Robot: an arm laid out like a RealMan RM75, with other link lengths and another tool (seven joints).
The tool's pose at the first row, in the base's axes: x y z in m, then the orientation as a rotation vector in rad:
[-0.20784 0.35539 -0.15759 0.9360 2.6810 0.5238]
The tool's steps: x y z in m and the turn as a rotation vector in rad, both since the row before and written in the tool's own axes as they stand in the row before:
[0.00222 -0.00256 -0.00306 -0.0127 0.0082 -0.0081]
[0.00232 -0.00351 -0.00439 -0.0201 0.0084 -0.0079]
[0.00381 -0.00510 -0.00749 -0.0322 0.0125 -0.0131]
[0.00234 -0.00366 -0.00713 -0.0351 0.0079 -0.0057]
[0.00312 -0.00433 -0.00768 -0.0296 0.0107 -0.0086]
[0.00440 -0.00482 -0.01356 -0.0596 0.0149 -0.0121]
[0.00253 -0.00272 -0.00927 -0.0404 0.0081 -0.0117]
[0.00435 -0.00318 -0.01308 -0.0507 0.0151 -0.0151]
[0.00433 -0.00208 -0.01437 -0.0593 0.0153 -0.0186]
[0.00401 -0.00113 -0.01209 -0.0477 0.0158 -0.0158]
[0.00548 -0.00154 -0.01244 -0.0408 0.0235 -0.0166]
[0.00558 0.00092 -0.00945 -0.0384 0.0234 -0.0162]
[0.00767 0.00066 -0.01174 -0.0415 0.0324 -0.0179]
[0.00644 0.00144 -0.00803 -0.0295 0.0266 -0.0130]
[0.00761 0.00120 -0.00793 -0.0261 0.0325 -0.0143]
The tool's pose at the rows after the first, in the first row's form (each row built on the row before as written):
[-0.21200 0.35418 -0.15614 0.9211 2.6844 0.5435]
[-0.21720 0.35192 -0.15394 0.9045 2.6839 0.5729]
[-0.22547 0.34844 -0.14993 0.8770 2.6817 0.6191]
[-0.23172 0.34495 -0.14563 0.8592 2.6709 0.6676]
[-0.23914 0.34105 -0.14148 0.8383 2.6657 0.7099]
[-0.25002 0.33515 -0.13292 0.8039 2.6463 0.7915]
[-0.25688 0.33078 -0.12713 0.7758 2.6308 0.8441]
[-0.26700 0.32508 -0.11906 0.7385 2.6142 0.9123]
[-0.27727 0.31888 -0.10980 0.6937 2.5906 0.9893]
[-0.28609 0.31365 -0.10216 0.6550 2.5729 1.0522]
[-0.29647 0.30818 -0.09512 0.6137 2.5650 1.1104]
[-0.30496 0.30556 -0.08862 0.5731 2.5573 1.1654]
[-0.31628 0.30176 -0.08124 0.5249 2.5533 1.2284]
[-0.32484 0.29975 -0.07570 0.4880 2.5522 1.2749]
[-0.33444 0.29773 -0.07060 0.4465 2.5573 1.3200]

